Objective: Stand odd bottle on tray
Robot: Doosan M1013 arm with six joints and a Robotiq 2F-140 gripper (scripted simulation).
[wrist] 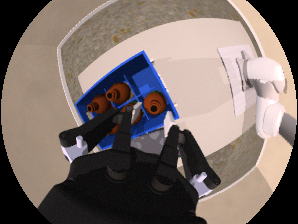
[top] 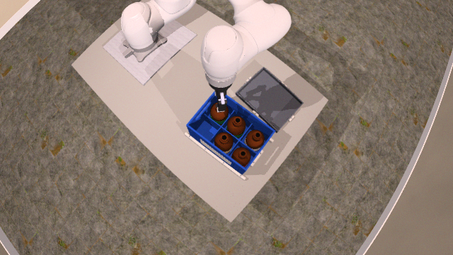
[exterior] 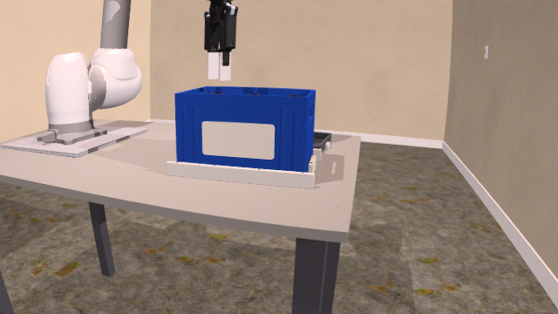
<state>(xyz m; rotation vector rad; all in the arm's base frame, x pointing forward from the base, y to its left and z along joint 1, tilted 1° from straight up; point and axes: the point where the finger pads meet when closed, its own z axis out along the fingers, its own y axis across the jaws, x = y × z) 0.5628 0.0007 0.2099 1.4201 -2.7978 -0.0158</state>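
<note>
The bottle lies 190 mm ahead of my hand, 140 mm below it and 60 mm to the right of it. Round my hand: crate 140 mm below, 90 mm ahead, 30 mm to the right; dark grey tray 230 mm to the left, 210 mm below, 90 mm ahead.
</note>
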